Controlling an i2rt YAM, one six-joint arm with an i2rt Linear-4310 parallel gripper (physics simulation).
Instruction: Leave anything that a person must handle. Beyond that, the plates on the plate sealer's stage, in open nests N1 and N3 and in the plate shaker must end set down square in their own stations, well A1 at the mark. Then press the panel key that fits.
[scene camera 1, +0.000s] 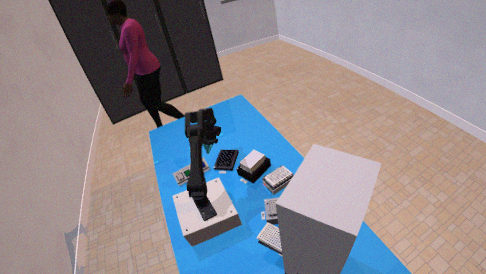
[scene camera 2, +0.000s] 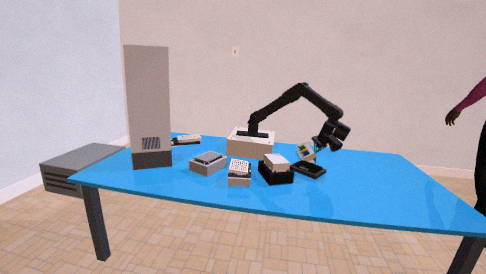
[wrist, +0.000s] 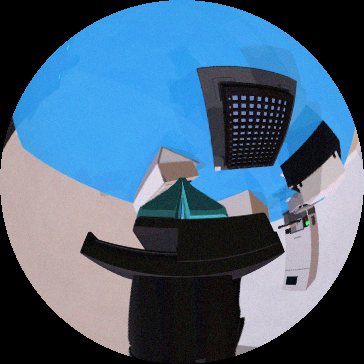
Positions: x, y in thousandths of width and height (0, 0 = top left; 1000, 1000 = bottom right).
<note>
My gripper (wrist: 499, 499) is shut, holding nothing. I also see a button panel (wrist: 460, 457) and a tall grey cabinet (wrist: 828, 661).
</note>
